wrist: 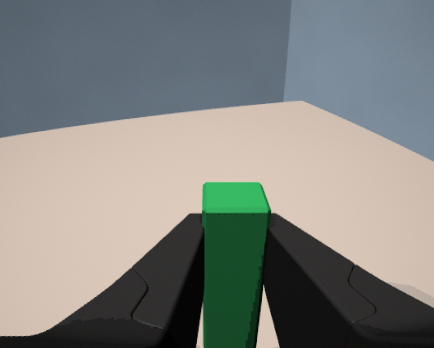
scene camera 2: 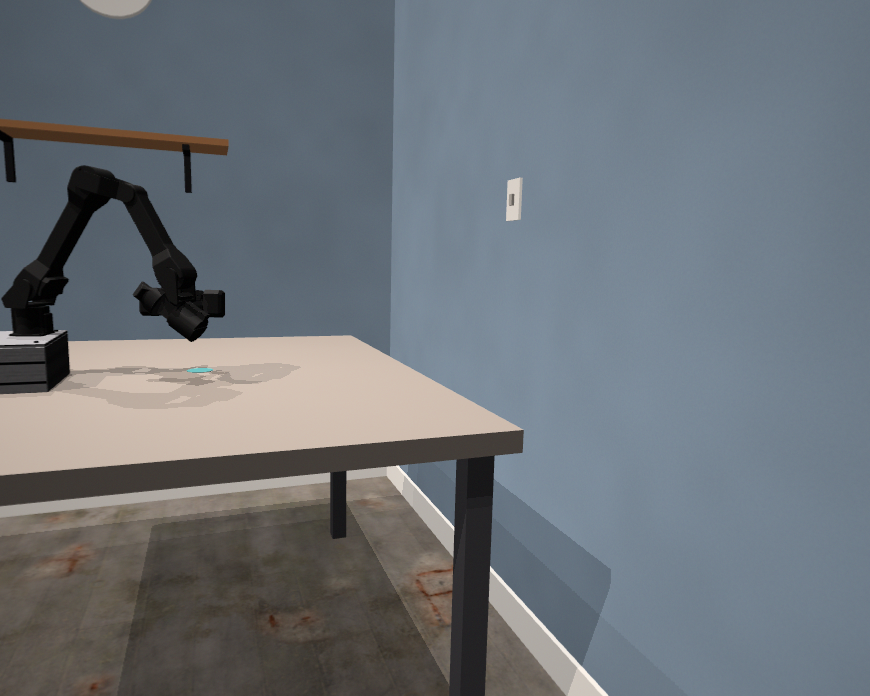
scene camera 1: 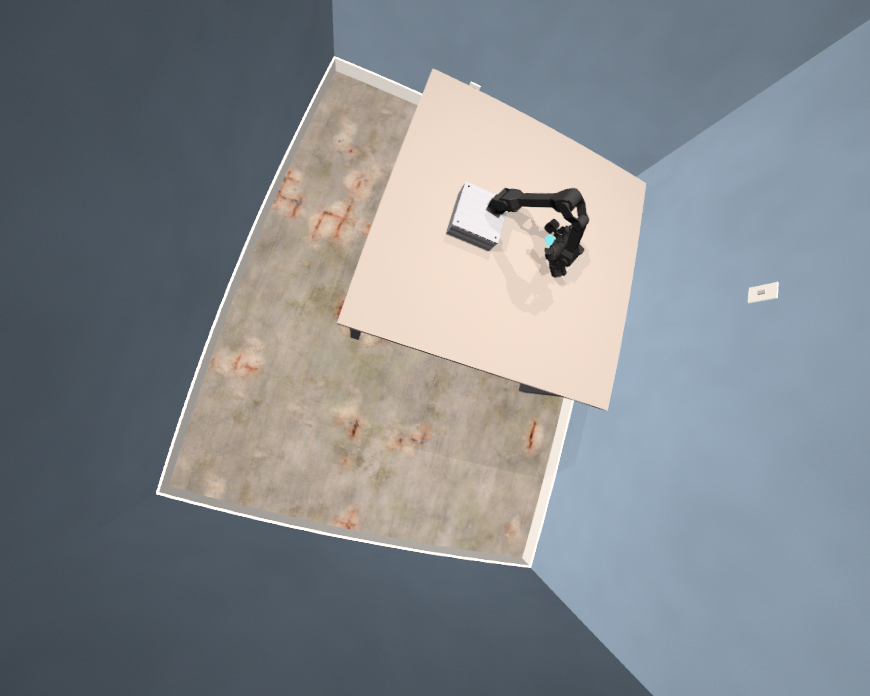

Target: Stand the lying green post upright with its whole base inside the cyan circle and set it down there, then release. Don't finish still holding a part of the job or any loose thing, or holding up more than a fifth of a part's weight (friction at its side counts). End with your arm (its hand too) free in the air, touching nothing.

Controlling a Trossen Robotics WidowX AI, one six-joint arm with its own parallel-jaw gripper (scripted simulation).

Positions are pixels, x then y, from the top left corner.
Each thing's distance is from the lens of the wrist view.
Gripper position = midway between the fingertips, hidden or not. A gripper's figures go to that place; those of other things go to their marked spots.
my gripper (wrist: 232,228): 0.10 m
green post (wrist: 235,215): 0.08 m
